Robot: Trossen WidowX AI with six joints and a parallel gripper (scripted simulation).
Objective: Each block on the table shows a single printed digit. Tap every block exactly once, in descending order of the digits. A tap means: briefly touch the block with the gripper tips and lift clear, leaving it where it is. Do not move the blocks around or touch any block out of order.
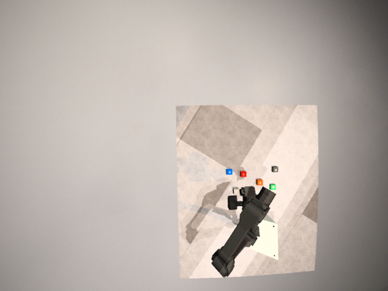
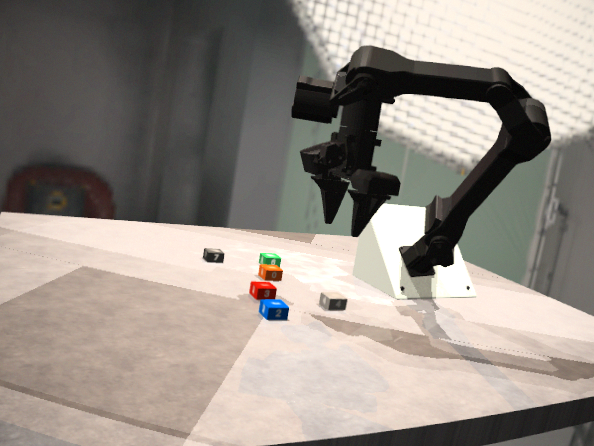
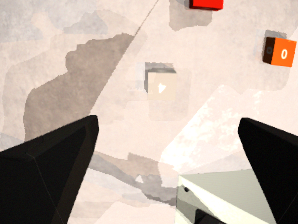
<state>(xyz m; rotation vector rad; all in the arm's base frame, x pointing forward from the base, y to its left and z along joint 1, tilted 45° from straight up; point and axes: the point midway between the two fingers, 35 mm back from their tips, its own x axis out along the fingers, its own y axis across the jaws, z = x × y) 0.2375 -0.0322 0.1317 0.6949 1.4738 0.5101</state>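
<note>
The black block is 26 cm to the right of my gripper tip, 12 cm below it and 9 cm ahead of it. Also, from my gripper tip: blue block 2 (12 cm below, 11 cm ahead, 3 cm to the left); then red block 3 (12 cm below, 9 cm ahead, 6 cm to the right); then grey block 4 (12 cm below, 1 cm behind).
</note>
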